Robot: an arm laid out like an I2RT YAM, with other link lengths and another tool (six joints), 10 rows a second.
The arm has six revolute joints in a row. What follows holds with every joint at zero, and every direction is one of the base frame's. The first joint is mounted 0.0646 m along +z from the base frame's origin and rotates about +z. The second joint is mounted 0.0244 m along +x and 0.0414 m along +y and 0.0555 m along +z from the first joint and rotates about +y. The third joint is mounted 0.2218 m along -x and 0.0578 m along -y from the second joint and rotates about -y. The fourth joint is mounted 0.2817 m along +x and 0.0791 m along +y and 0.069 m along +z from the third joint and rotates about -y. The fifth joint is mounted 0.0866 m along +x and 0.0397 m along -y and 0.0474 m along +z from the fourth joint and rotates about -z. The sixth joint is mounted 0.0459 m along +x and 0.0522 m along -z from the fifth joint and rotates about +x. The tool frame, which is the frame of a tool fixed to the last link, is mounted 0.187 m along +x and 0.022 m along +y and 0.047 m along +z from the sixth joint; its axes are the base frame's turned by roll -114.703, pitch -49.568 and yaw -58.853 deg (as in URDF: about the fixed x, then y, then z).
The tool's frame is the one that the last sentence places.
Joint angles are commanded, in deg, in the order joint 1, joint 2, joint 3, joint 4, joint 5, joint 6. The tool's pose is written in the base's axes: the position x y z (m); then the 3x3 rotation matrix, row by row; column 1 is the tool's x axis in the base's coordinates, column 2 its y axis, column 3 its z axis. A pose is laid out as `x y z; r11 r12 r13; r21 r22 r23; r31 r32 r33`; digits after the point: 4 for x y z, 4 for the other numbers.
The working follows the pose.
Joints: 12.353 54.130 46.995 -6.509 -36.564 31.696
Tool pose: 0.4187 0.2524 0.3133; 0.9382 0.0653 0.3400; -0.3071 -0.2964 0.9043; 0.1598 -0.9528 -0.2580
Where each joint sits with the arm in this pose, in the base's axes (m; each line is computed from the numbers above, not from the rounded line before):
joint 1: 0.0000 0.0000 0.0646
joint 2: 0.0150 0.0457 0.1201
joint 3: -0.0996 -0.0386 0.2998
joint 4: 0.1649 0.1003 0.3333
joint 5: 0.2665 0.0819 0.3589
joint 6: 0.2836 0.1137 0.2995
the tool: 0.4187 0.2524 0.3133

